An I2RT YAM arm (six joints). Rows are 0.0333 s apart.
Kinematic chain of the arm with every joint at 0, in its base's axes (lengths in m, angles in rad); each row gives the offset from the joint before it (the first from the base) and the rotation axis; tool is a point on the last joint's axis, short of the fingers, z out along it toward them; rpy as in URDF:
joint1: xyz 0 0 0.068 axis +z
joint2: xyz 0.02 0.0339 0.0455 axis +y
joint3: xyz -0.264 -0.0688 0 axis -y
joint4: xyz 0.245 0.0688 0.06 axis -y
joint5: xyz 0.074 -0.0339 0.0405 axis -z
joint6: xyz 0.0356 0 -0.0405 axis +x
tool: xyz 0 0 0 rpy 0 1.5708 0
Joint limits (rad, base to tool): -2.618..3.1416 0..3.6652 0..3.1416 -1.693..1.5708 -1.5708..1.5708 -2.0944..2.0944
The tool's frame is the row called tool.
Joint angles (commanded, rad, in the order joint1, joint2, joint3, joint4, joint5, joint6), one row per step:
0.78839 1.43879 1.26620 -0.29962 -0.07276 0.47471
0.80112 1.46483 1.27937 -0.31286 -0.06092 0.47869
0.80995 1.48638 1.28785 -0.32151 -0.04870 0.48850
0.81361 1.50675 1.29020 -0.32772 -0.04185 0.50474
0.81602 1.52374 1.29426 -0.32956 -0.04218 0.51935
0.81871 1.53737 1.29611 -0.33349 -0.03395 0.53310
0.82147 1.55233 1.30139 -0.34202 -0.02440 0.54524
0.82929 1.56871 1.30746 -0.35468 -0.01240 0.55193
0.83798 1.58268 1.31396 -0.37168 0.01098 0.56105
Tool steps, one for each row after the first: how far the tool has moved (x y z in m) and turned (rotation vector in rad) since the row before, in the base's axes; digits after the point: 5 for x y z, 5 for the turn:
0.00122 0.00677 -0.00497 -0.02023 0.01704 0.00040
0.00136 0.00516 -0.00484 -0.01425 0.01729 -0.00662
0.00212 0.00373 -0.00644 -0.01088 0.02480 -0.01047
0.00190 0.00327 -0.00439 -0.00255 0.01972 -0.00496
0.00136 0.00241 -0.00428 -0.00693 0.01634 -0.01163
0.00147 0.00252 -0.00401 -0.01026 0.01622 -0.01190
0.00018 0.00371 -0.00463 -0.01786 0.01470 -0.00586
-0.00033 0.00309 -0.00407 -0.02240 0.01174 -0.01559

